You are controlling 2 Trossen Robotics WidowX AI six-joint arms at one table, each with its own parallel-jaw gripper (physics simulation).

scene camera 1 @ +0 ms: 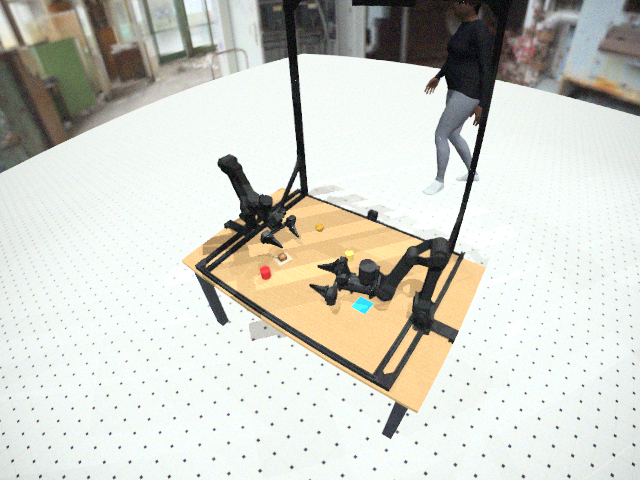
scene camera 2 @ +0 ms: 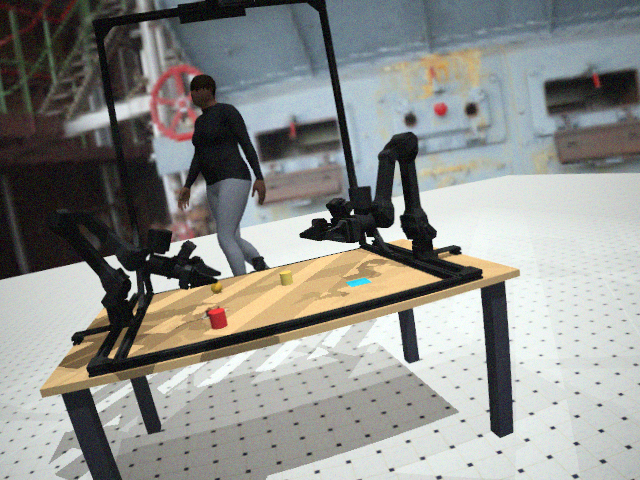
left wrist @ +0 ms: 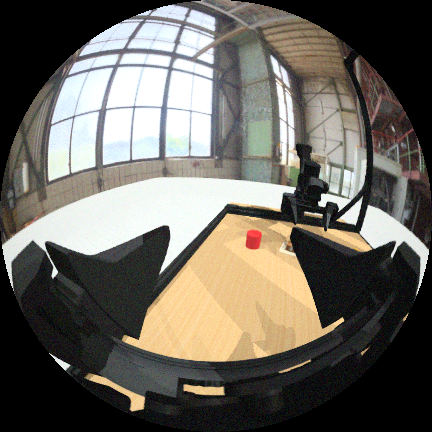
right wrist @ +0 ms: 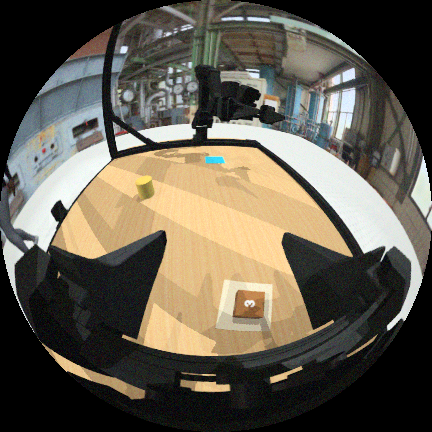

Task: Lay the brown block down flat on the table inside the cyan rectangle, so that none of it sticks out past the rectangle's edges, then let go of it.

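Places are measured from the left arm's base along level axes (x ahead, y right, z down), in millimetres.
Pixels of known places: left gripper, fingertip midpoint: (scene camera 1: 313,275) (scene camera 2: 308,236) (left wrist: 233,232) (right wrist: 272,114); right gripper, fingertip midpoint: (scene camera 1: 291,242) (scene camera 2: 219,277) (left wrist: 310,226) (right wrist: 226,237); left arm's base at its link origin: (scene camera 1: 422,324) (scene camera 2: 424,257) (right wrist: 201,139); right arm's base at its link origin: (scene camera 1: 251,225) (scene camera 2: 121,321) (left wrist: 297,215).
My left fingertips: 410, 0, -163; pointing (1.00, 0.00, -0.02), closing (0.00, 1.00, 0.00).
Ahead of a thing's pixels: the offset from my left fingertips to its top centre, as dx, dy, dz. "spot": to the spot under its first point.
The brown block {+227, +218, +163} (scene camera 1: 281,256) (right wrist: 249,303), marked with a white 3, lies on a cream square {spot: +203, +232, +181} (right wrist: 226,296) on the table, on the left in scene camera 1. In scene camera 2 the red cylinder mostly hides it. The cyan rectangle {spot: -172, +49, +182} (scene camera 1: 362,305) (scene camera 2: 358,282) (right wrist: 215,160) is bare, on the right of the table in both scene views. My right gripper (scene camera 1: 289,241) (scene camera 2: 217,276) (right wrist: 226,237) is open and empty above the table, near the block. My left gripper (scene camera 1: 314,275) (left wrist: 233,232) is open and empty, raised above the table left of the cyan rectangle in scene camera 1.
A red cylinder {+256, +98, +140} (scene camera 1: 265,272) (scene camera 2: 217,318) (left wrist: 253,239) stands close to the cream square. A yellow cylinder {-62, +287, +144} (scene camera 1: 349,255) (scene camera 2: 285,277) (right wrist: 145,187) stands near the table's middle. A small orange ball {+123, +448, +144} (scene camera 1: 319,227) (scene camera 2: 216,287) lies farther back. Black rails edge the table.
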